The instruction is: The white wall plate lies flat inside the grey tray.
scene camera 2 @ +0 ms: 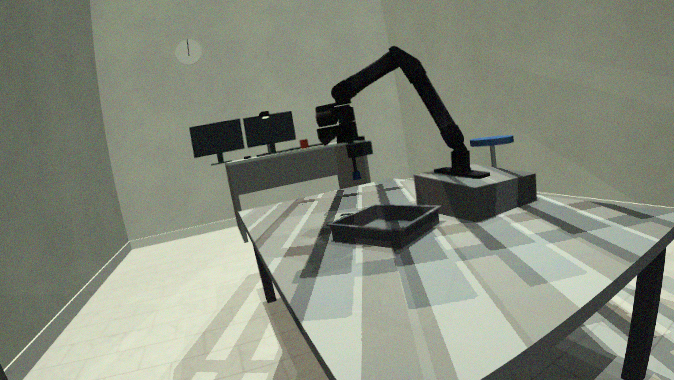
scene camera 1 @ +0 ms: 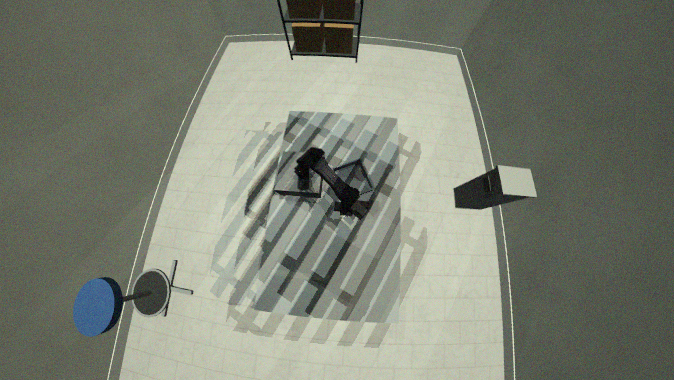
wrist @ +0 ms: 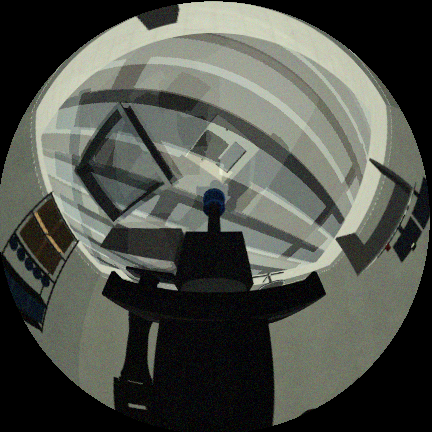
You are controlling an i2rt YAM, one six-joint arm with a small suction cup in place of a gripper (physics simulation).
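Note:
The white wall plate [scene camera 1: 349, 222] [wrist: 233, 156] lies on the table outside the grey tray, partly in shadow. In scene camera 2 a small part of the plate [scene camera 2: 346, 214] shows behind the tray's rim. The grey tray [scene camera 1: 366, 175] [scene camera 2: 367, 236] [wrist: 149, 144] stands on the table, with no plate in it. My gripper, a blue suction cup [scene camera 2: 356, 175] [wrist: 214, 198], points down above the table, clear of the tray, with nothing on it. In the wrist view it shows just below the plate. In scene camera 1 the arm hides the cup and part of the plate.
The arm's base stands on a grey block [scene camera 1: 298, 193] [scene camera 2: 445, 196] [wrist: 145, 243] beside the tray. A desk [scene camera 2: 285, 170] with monitors stands beyond the table. A blue stool [scene camera 1: 95, 306] [scene camera 2: 492, 141] and a white-topped cabinet [scene camera 1: 517, 181] stand away from the table.

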